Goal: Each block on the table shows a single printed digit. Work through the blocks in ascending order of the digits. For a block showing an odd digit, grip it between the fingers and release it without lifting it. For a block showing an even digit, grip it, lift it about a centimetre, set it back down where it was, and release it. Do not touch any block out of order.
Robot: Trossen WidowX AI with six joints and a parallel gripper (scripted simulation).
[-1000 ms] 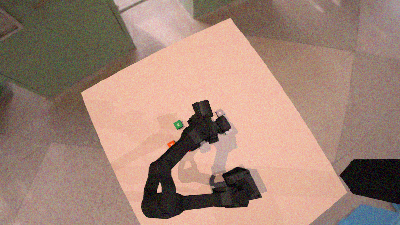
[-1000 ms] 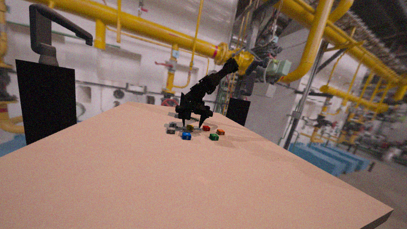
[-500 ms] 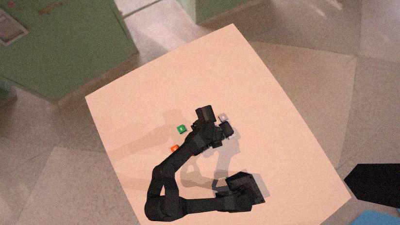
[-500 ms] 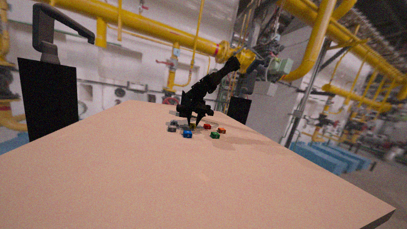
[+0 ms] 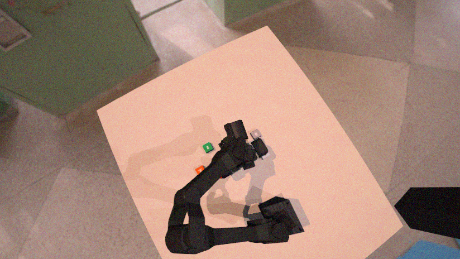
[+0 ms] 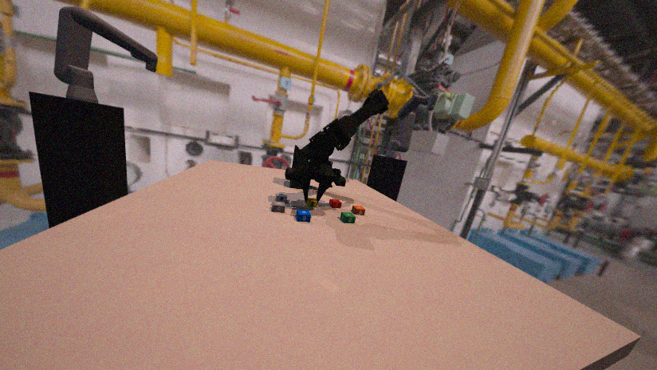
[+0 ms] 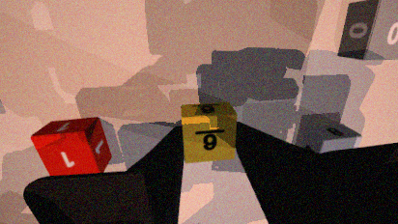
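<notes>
Right now the white block is 90 mm to the right of my gripper tip and 40 mm behind it. The rest, counted from my gripper tip: blue block 110 mm ahead, 60 mm to the right; yellow block right at my gripper tip; red block 90 mm to the left.
</notes>
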